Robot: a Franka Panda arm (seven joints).
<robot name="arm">
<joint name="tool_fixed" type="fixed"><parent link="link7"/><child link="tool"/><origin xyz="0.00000 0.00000 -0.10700" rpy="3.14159 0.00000 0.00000"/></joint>
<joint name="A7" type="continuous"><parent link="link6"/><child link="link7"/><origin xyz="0.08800 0.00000 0.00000" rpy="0.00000 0.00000 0.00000"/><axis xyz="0 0 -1"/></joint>
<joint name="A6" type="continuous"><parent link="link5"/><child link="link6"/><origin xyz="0.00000 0.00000 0.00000" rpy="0.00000 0.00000 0.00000"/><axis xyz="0 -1 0"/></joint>
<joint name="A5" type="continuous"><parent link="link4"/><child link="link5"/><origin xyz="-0.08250 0.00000 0.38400" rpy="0.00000 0.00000 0.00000"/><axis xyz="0 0 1"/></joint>
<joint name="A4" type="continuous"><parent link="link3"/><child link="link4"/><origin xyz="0.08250 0.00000 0.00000" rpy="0.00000 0.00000 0.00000"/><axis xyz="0 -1 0"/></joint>
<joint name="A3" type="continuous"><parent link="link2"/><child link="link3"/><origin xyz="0.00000 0.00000 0.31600" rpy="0.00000 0.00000 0.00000"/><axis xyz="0 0 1"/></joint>
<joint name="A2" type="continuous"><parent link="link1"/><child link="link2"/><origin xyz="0.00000 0.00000 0.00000" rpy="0.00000 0.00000 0.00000"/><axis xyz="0 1 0"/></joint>
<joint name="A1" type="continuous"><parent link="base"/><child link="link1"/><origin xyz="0.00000 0.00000 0.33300" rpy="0.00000 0.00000 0.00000"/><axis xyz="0 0 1"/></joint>
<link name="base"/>
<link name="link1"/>
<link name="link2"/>
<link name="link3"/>
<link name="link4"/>
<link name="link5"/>
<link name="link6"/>
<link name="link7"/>
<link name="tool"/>
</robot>
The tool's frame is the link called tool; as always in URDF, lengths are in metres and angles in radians. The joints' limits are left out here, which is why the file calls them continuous.
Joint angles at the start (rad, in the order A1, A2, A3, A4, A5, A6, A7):
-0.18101 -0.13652 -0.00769 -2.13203 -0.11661 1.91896 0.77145
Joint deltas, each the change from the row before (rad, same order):
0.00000 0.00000 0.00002 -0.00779 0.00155 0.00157 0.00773
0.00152 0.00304 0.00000 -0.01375 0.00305 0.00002 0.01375
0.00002 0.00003 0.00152 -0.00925 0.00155 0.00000 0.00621
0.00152 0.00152 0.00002 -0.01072 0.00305 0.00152 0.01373
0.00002 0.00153 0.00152 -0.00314 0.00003 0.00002 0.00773
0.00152 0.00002 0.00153 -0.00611 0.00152 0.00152 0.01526
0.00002 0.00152 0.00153 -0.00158 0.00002 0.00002 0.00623
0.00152 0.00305 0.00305 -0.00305 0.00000 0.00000 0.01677
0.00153 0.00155 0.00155 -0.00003 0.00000 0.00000 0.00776
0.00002 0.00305 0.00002 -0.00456 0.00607 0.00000 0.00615
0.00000 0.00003 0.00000 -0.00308 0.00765 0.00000 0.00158
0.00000 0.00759 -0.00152 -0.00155 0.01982 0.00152 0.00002
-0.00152 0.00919 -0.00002 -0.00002 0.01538 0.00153 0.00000
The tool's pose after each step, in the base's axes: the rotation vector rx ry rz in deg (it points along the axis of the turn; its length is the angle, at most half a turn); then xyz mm. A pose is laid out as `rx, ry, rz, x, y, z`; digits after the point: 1 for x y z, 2 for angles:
154.69, -77.01, -4.19, 490.6, -102.0, 457.7
154.05, -77.89, -5.57, 488.4, -100.6, 449.9
153.75, -78.21, -6.32, 486.6, -99.3, 445.6
153.17, -79.14, -7.20, 484.9, -98.0, 440.1
152.83, -79.54, -7.52, 484.5, -97.1, 437.9
152.27, -80.46, -7.83, 483.7, -95.3, 435.2
152.00, -80.77, -8.03, 483.7, -94.5, 433.8
151.33, -81.58, -8.38, 483.7, -92.2, 430.9
151.08, -81.89, -8.44, 484.2, -90.7, 430.1
150.83, -82.56, -9.19, 483.5, -90.2, 426.5
150.89, -83.05, -9.66, 482.8, -89.5, 425.1
151.17, -84.13, -10.89, 483.4, -89.0, 420.7
151.32, -84.98, -11.98, 484.3, -88.8, 416.2

